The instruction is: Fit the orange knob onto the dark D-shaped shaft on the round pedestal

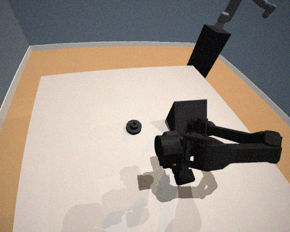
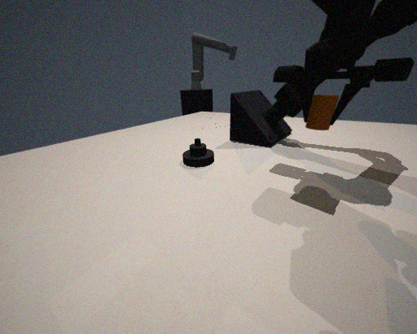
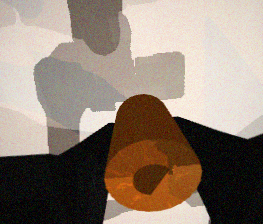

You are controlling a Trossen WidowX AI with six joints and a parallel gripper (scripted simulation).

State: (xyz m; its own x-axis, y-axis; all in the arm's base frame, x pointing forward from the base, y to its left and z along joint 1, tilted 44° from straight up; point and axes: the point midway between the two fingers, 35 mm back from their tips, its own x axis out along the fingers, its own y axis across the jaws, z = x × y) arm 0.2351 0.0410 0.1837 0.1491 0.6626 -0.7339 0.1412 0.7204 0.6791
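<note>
Now: the round dark pedestal 250 mm to the right of my gripper tip, 80 mm below it and 60 mm ahead of it. Round my gripper tip: orange knob 20 mm above.
</note>
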